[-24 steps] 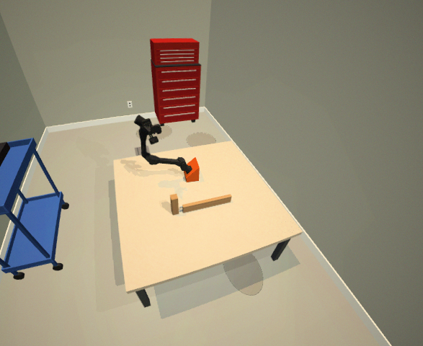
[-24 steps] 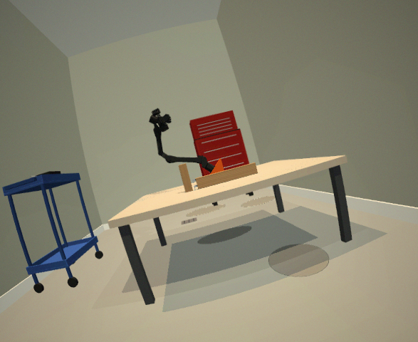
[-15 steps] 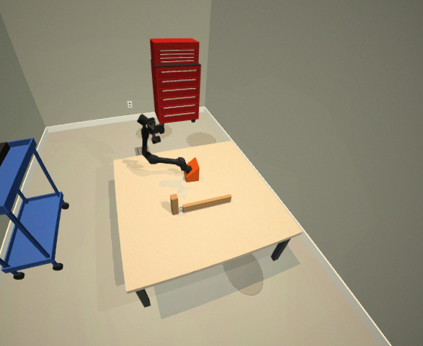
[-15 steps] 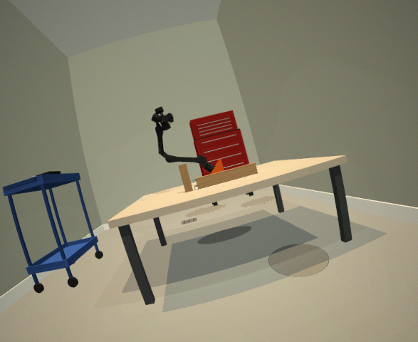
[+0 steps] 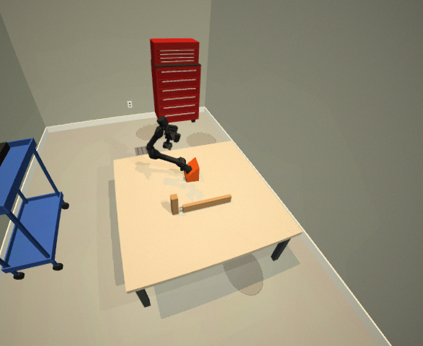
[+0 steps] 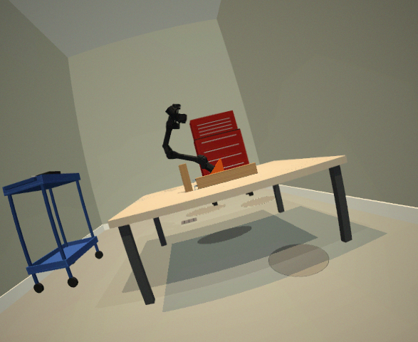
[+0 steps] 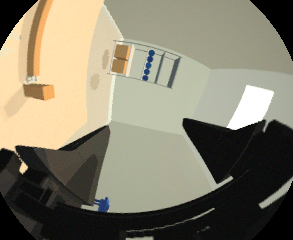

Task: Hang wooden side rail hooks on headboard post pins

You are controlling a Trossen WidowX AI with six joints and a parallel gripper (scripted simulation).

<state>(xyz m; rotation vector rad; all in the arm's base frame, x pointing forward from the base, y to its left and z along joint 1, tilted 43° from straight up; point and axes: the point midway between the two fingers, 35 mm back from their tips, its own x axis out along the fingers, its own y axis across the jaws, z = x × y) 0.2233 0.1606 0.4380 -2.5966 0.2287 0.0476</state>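
Right now the upright headboard post is 450 mm below my gripper tip, 140 mm ahead of it and 30 mm to the right of it.
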